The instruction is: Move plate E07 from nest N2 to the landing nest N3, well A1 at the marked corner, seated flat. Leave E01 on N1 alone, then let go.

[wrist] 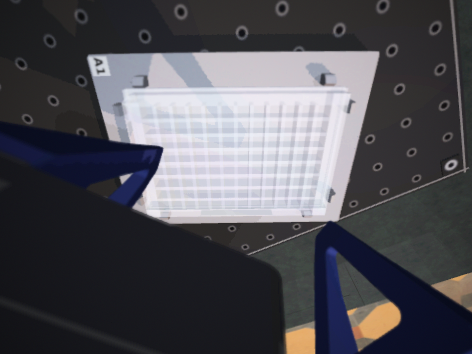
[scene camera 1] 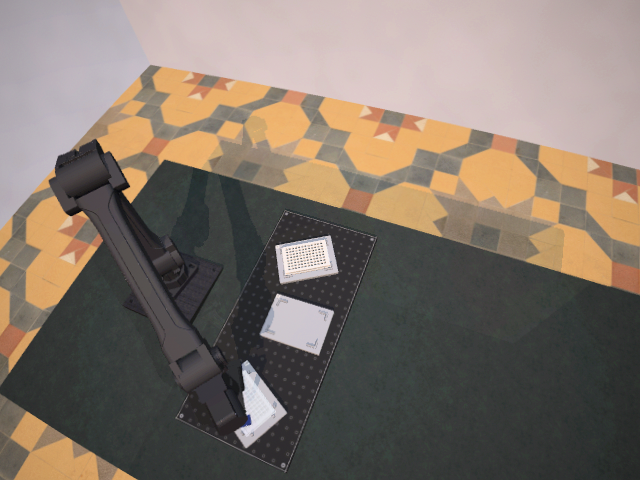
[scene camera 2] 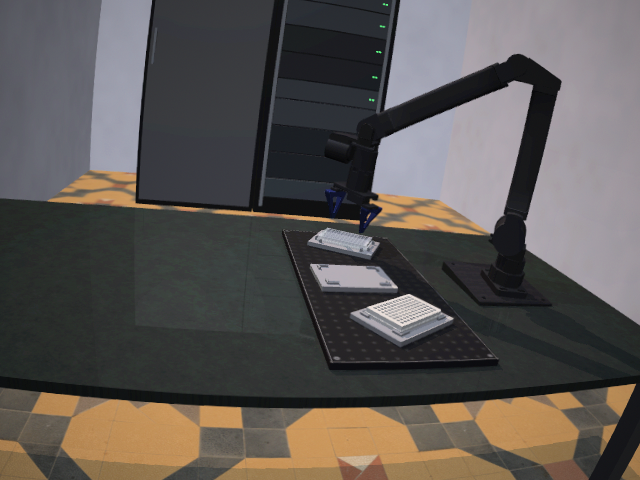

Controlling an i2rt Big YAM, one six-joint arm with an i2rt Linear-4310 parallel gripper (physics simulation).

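A clear 96-well plate (scene camera 1: 258, 395) (scene camera 2: 346, 239) (wrist: 240, 155) sits on a light nest (scene camera 1: 280, 412) (scene camera 2: 361, 253) (wrist: 240, 70); an "A1" mark shows at that nest's upper-left corner in the wrist view. My gripper (scene camera 2: 348, 224) (wrist: 244, 195) is open and empty above this plate, its fingers askew to the plate's sides; the arm hides part of the plate in scene camera 1. The middle nest (scene camera 1: 297, 324) (scene camera 2: 354, 277) is bare, with corner brackets. An opaque white plate (scene camera 1: 306, 255) (scene camera 2: 405, 311) sits on the third nest (scene camera 1: 310, 275) (scene camera 2: 377, 328). Plate and nest numbers are not readable.
The nests stand on a black perforated board (scene camera 1: 305, 374) (scene camera 2: 351, 343) (wrist: 410, 105) on the dark green table (scene camera 1: 439, 361) (scene camera 2: 180, 299). The arm's base plate (scene camera 1: 204, 281) (scene camera 2: 465, 281) is beside the board. A tall rack cabinet (scene camera 2: 206, 103) stands behind the table.
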